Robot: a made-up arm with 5 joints.
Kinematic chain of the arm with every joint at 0, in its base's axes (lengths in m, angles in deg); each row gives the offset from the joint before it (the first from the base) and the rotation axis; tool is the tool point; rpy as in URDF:
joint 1: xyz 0 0 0.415 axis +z
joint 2: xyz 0 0 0 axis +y
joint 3: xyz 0.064 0 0.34 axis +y
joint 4: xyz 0.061 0 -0.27 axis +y
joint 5: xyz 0.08 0 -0.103 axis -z
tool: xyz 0 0 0 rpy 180 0 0
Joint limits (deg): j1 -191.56..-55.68 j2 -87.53..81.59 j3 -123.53..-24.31 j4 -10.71..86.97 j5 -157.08..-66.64
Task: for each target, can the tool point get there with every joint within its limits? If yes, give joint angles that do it. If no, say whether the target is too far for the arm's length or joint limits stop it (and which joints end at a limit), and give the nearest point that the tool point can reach.
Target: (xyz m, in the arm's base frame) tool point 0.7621 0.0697 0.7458
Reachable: no: too far | nearest point 0.6531 0.0597 0.7216 | short by 0.112 m
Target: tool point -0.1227 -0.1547 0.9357
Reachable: yes | joints -128.41 -36.44 -68.76 15.46 -110.50
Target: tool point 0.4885 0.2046 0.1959
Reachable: no: joint limits stop it (at a limit: joint 1) | nearest point 0.0600 -0.0879 0.1959 | short by 0.519 m
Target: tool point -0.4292 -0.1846 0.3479
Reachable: yes | joints -156.73 31.87 -63.51 51.73 -132.25
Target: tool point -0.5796 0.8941 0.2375
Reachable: no: too far | nearest point -0.3572 0.5511 0.7169 | short by 0.630 m
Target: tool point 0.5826 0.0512 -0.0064
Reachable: no: joint limits stop it (at a limit: joint 1, joint 2) | nearest point 0.1618 -0.2370 -0.0015 | short by 0.510 m
